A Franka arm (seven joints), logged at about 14 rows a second.
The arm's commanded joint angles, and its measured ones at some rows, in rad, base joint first. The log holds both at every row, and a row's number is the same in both.
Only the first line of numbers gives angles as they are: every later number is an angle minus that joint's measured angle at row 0.
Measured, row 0: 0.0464 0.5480 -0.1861 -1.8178 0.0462 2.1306 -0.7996
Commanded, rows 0 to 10: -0.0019 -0.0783 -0.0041 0.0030 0.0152 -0.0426 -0.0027; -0.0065 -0.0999 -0.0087 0.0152 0.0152 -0.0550 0.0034; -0.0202 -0.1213 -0.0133 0.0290 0.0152 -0.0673 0.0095; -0.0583 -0.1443 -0.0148 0.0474 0.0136 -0.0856 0.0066; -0.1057 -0.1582 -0.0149 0.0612 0.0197 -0.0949 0.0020; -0.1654 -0.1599 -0.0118 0.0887 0.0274 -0.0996 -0.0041; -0.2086 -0.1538 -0.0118 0.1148 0.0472 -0.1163 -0.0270; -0.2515 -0.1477 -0.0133 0.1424 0.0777 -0.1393 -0.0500; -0.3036 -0.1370 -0.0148 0.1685 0.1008 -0.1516 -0.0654; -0.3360 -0.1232 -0.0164 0.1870 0.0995 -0.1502 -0.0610; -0.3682 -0.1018 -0.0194 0.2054 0.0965 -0.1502 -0.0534
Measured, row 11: -0.3128 -0.1505 -0.0301 0.1436 0.0782 -0.1266 -0.0538
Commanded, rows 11 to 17: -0.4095 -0.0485 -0.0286 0.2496 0.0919 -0.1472 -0.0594; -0.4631 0.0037 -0.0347 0.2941 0.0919 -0.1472 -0.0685; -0.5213 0.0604 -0.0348 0.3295 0.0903 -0.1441 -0.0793; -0.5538 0.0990 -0.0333 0.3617 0.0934 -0.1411 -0.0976; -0.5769 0.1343 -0.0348 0.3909 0.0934 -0.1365 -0.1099; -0.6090 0.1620 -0.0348 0.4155 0.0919 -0.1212 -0.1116; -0.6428 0.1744 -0.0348 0.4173 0.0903 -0.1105 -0.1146
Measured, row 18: -0.5930 0.1149 -0.0437 0.3343 0.0799 -0.1028 -0.1006
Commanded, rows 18 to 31: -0.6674 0.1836 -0.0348 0.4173 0.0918 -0.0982 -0.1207; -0.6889 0.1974 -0.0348 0.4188 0.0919 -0.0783 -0.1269; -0.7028 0.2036 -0.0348 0.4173 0.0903 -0.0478 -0.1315; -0.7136 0.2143 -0.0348 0.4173 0.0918 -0.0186 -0.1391; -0.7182 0.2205 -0.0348 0.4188 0.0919 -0.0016 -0.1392; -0.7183 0.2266 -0.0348 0.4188 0.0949 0.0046 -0.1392; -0.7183 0.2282 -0.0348 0.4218 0.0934 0.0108 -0.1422; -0.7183 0.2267 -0.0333 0.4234 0.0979 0.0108 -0.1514; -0.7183 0.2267 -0.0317 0.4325 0.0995 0.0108 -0.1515; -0.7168 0.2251 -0.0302 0.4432 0.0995 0.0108 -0.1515; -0.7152 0.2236 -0.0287 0.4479 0.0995 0.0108 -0.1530; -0.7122 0.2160 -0.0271 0.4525 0.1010 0.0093 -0.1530; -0.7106 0.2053 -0.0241 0.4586 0.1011 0.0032 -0.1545; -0.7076 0.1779 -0.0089 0.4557 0.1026 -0.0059 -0.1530
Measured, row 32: -0.7083 0.2107 -0.0265 0.4424 0.0862 0.0123 -0.1321
